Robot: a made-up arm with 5 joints.
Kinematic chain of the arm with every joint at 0, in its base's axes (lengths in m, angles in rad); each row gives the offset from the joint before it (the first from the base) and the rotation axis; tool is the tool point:
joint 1: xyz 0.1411 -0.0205 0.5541 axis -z
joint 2: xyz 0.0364 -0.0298 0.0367 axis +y
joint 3: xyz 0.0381 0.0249 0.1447 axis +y
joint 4: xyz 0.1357 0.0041 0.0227 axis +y
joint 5: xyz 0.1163 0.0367 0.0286 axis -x
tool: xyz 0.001 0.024 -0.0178
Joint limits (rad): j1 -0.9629..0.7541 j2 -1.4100..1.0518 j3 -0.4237..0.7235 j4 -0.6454..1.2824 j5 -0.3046..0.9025
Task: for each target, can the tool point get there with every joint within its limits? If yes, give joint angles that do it. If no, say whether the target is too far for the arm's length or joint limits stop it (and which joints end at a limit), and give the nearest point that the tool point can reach.
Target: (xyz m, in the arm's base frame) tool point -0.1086 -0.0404 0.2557
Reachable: no: joint limits stop it (at a limit: joint 1, joint 2, joint 3, joint 5) | nearest point 0.1333 0.0806 0.4235 | short by 0.318 m
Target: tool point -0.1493 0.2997 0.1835
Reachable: no: too far | nearest point 0.1720 0.1362 0.3769 | short by 0.409 m
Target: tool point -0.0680 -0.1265 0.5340
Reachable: no: joint limits stop it (at a limit: joint 1, joint 2, joint 3, joint 4) | nearest point 0.1309 0.0586 0.4777 | short by 0.277 m
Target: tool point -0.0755 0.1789 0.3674
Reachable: no: joint limits stop it (at a limit: joint 1, joint 2, joint 3, joint 5) | nearest point 0.1388 0.0885 0.4116 | short by 0.237 m
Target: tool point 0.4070 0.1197 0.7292
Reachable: yes | joints -0.3136 -0.2142 0.3293 0.0654 0.3885
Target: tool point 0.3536 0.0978 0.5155
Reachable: yes | joints -0.2846 0.2737 0.5920 0.5764 0.2876
